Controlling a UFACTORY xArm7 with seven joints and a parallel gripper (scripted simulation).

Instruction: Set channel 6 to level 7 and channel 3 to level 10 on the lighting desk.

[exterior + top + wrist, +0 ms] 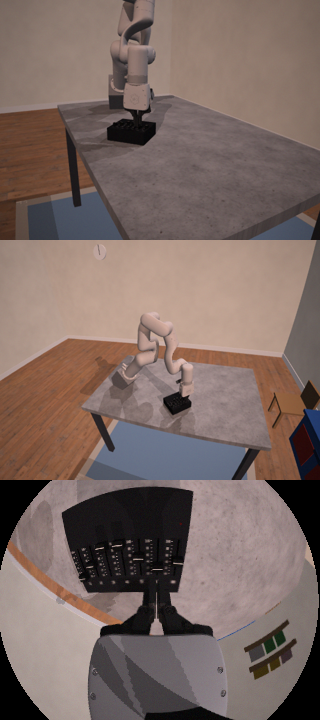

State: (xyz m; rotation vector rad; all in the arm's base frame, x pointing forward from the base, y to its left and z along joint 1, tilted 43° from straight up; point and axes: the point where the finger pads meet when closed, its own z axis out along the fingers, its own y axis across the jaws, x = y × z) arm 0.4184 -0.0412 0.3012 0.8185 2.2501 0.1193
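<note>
The fader cap is 20 mm behind my hand, 20 mm to the left of it and 30 mm below it.
</note>
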